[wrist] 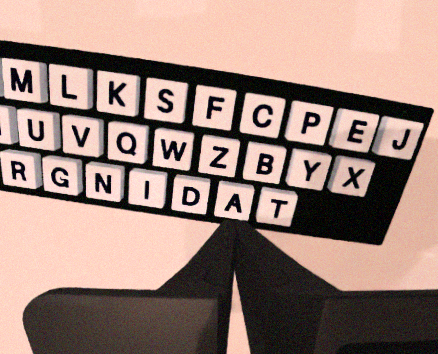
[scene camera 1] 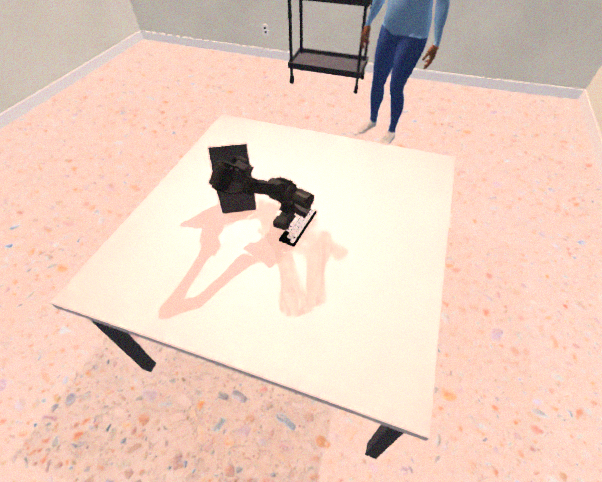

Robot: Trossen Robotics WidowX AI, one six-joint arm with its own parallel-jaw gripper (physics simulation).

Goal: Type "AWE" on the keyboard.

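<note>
A black keyboard with white letter keys lies on the table, slanting in the wrist view. The A key is in its lowest row, between D and T. The W key is in the middle row, between Q and Z. The E key is in the top row, between P and J. My gripper is shut and empty. Its tips overlap the keyboard's edge in the wrist view, right at the lower side of the A key; whether they touch it cannot be told. In the scene view the arm partly hides the keyboard.
The arm's black base plate lies on the white table. A person in blue stands behind the table's far edge. A black shelf cart stands near the back wall. Shadows of the arm fall across the table top.
</note>
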